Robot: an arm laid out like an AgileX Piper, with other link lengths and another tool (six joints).
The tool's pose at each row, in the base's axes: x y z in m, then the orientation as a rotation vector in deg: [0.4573 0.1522 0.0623 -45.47 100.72 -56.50]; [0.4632 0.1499 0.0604 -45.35 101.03 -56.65]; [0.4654 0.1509 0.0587 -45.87 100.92 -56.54]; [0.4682 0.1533 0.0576 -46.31 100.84 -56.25]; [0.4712 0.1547 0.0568 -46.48 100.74 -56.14]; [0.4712 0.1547 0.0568 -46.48 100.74 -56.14]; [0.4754 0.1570 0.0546 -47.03 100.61 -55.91]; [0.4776 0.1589 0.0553 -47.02 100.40 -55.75]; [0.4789 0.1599 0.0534 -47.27 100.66 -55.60]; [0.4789 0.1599 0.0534 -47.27 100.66 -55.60]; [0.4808 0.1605 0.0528 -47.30 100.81 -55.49]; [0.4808 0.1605 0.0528 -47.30 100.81 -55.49]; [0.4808 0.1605 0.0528 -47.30 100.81 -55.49]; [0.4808 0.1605 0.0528 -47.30 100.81 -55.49]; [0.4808 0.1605 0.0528 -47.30 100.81 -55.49]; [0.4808 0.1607 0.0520 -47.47 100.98 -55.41]
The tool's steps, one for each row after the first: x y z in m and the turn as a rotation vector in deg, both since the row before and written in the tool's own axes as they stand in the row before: [0.0006 0.0001 0.0066 -0.03 0.34 0.02]; [-0.0009 0.0018 0.0022 -0.24 -0.22 -0.31]; [-0.0026 0.0018 0.0022 -0.30 -0.27 -0.16]; [-0.0019 0.0011 0.0026 -0.08 -0.16 -0.07]; [0.0000 0.0000 0.0000 0.00 0.00 0.00]; [-0.0025 0.0026 0.0039 -0.30 -0.29 -0.27]; [-0.0026 0.0000 0.0014 0.04 -0.24 0.08]; [-0.0005 0.0020 0.0014 -0.32 0.10 -0.08]; [0.0000 0.0000 0.0000 0.00 0.00 0.00]; [-0.0009 0.0006 0.0018 -0.14 0.06 0.04]; [0.0000 0.0000 0.0000 0.00 0.00 0.00]; [0.0000 0.0000 0.0000 0.00 0.00 0.00]; [0.0000 0.0000 0.0000 0.00 0.00 0.00]; [0.0000 0.0000 0.0000 0.00 0.00 0.00]; [0.0002 0.0008 0.0002 -0.21 0.07 -0.07]
